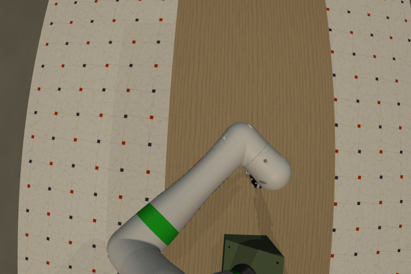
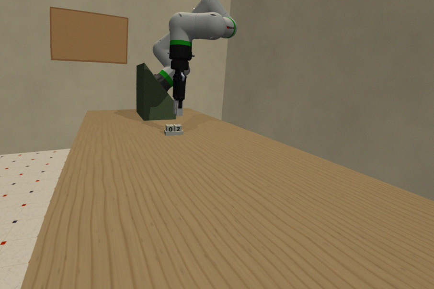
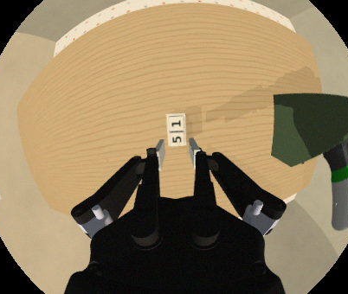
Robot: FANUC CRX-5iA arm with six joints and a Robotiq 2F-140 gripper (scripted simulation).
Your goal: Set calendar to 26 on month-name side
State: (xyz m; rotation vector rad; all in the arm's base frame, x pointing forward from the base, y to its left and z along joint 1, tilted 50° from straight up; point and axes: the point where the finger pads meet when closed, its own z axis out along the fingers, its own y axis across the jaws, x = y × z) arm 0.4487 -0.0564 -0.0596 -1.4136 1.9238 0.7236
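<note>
Right now the calendar tray is 11 cm below my hand and 2 cm to the right of it.
</note>
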